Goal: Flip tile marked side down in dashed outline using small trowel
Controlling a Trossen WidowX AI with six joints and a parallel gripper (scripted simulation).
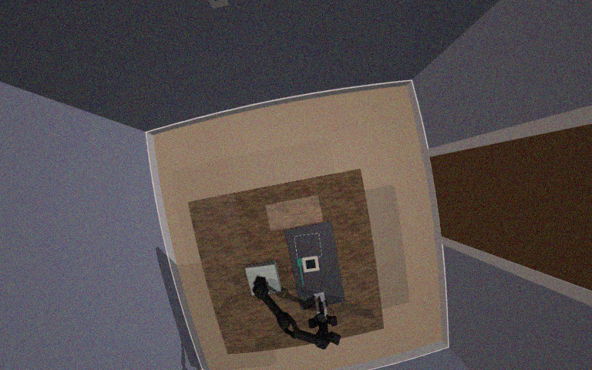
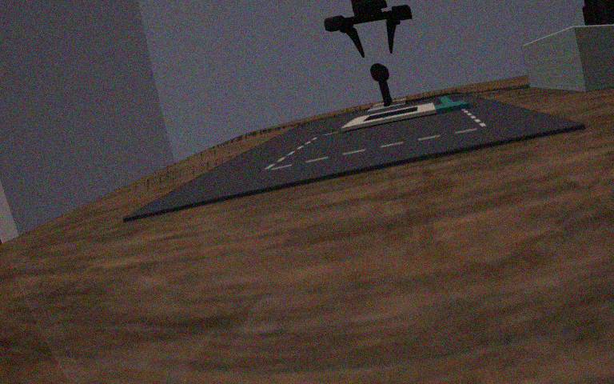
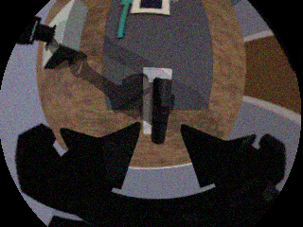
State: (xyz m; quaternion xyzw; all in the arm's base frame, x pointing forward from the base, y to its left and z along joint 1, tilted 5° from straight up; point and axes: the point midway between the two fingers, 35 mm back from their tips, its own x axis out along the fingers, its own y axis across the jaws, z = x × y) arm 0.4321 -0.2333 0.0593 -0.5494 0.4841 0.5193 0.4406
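The tile is 8 cm behind my gripper tip, 34 cm to the left of it and 11 cm below it. From my gripper tip the other things lie so: teal-handled trowel: 15 cm behind, 31 cm to the left, 11 cm below.
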